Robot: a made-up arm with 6 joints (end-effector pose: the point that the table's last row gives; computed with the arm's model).
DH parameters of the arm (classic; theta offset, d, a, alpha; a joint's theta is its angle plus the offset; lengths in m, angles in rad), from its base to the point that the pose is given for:
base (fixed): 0.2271 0 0.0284 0
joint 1: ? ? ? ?
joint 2: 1.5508 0 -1.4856 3.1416
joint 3: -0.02 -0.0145 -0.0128 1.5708
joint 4: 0 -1.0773 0.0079 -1.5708
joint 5: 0 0.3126 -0.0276 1.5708
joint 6: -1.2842 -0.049 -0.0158 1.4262
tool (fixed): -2.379 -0.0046 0 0
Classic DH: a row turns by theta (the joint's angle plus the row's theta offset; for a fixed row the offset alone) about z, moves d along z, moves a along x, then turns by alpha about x.
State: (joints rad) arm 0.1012 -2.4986 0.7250 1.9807 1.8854 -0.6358
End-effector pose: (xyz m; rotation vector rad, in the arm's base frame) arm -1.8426 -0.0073 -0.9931 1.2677 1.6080 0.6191
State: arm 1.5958 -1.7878 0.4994 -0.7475 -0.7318 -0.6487
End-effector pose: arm 0.2828 -1.9769 1.2471 1.6432 -0.1548 1.6881
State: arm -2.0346 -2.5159 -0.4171 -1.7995 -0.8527 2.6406
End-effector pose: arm 0.6398 0.9987 0.4941 2.4565 1.0365 0.2861
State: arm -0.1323 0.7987 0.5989 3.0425 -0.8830 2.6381
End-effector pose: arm 2.2411 0.0234 1.4928 0.5767 -0.7086 -0.8761
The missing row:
joint 1: -0.2271 0.5962 0.0217 -1.5708
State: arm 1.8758 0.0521 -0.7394 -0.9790 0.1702 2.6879
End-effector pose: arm -0.0116 0.7319 1.1329 -1.0098 -1.9242 1.3987
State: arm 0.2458 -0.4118 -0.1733 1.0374 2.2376 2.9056
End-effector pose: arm 0.3767 -0.0361 2.4533 0.2445 1.1851 1.6648
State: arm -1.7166 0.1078 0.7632 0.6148 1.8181 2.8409
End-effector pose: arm -0.3020 -0.7975 2.8730 0.8398 -0.0570 0.0314
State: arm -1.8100 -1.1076 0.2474 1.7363 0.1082 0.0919
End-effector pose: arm 0.4527 1.3489 2.4020 2.1074 -0.0838 1.1307
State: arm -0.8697 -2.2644 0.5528 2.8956 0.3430 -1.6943
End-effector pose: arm -1.1371 1.8832 -0.0851 0.8166 1.8223 1.3696
